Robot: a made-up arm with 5 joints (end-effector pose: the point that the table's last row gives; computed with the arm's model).
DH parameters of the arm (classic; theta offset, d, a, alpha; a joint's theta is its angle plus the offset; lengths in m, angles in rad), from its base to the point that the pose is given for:
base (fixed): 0 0 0.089 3.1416
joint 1: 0 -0.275 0.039 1.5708
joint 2: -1.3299 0 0.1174 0
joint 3: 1.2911 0 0.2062 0
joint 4: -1.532 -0.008 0 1.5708
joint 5: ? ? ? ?
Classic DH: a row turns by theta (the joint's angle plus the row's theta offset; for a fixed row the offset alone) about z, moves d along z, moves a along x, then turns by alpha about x.
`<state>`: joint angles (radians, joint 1 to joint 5).
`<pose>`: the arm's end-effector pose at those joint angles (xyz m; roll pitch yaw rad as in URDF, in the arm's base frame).
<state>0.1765 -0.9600 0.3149 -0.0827 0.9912</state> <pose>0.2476 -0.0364 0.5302 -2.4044 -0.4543 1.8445</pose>
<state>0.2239 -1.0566 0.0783 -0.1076 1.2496</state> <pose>0.1726 -0.0272 0.5795 -2.6850 -0.1693 1.6774</pose>
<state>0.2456 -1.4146 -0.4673 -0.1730 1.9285</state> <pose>-0.0735 0.0325 0.5628 2.6772 -0.1420 1.0498</pose>
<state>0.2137 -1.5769 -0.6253 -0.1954 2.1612</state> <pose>-0.1509 0.0439 0.5012 2.3920 -0.3891 0.9701</pose>
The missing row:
joint 5: -0.0487 -0.055 0 0
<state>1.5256 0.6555 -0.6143 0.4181 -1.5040</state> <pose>0.0985 -0.3862 0.3234 1.1114 -0.0162 -3.0884</pose>
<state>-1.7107 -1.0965 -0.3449 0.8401 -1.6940</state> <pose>0.0949 0.0153 0.5885 2.1791 0.1415 0.2378</pose>
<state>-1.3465 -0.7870 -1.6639 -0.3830 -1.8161</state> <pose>0.0438 -0.2341 0.5171 -1.8914 -0.2798 -0.1329</pose>
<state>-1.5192 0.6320 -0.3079 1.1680 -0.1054</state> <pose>0.1141 0.3303 0.2376 0.0121 -0.0778 1.3646</pose>
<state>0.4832 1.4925 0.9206 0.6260 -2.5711</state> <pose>0.0425 0.0153 0.1072 -1.3673 -1.0399 -2.2301</pose>
